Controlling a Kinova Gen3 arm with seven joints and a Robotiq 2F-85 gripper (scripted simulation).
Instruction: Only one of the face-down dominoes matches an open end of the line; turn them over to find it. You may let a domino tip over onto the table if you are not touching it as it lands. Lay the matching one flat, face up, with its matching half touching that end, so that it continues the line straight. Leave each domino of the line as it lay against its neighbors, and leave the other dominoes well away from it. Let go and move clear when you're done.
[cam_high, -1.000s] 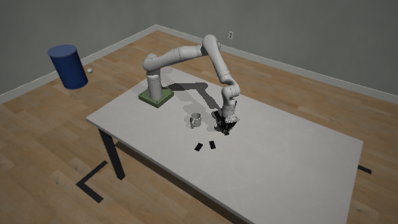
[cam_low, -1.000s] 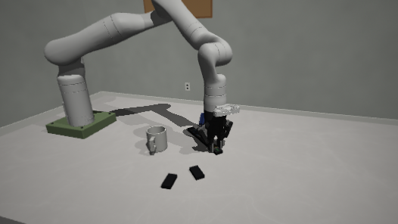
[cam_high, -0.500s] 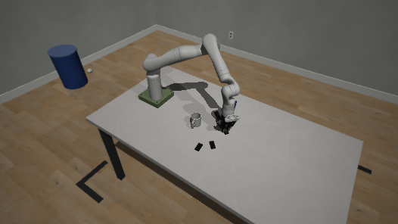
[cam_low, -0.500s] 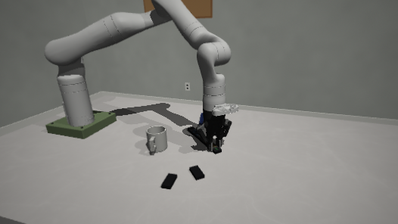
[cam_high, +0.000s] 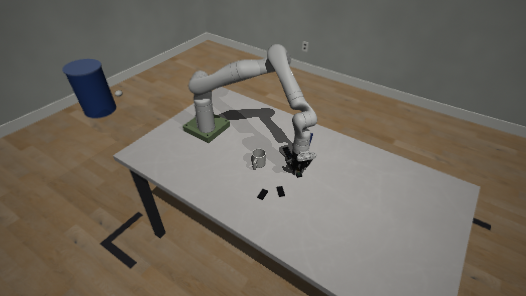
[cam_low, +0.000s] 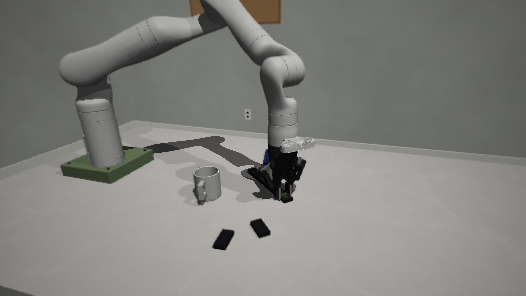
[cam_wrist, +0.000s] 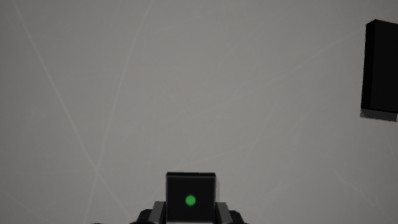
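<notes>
My gripper is now 10 mm above the domino. Round my hand: blue book 100 mm behind, 230 mm to the left, 10 mm below; then white mug 200 mm behind, 50 mm to the right, 10 mm above.
</notes>
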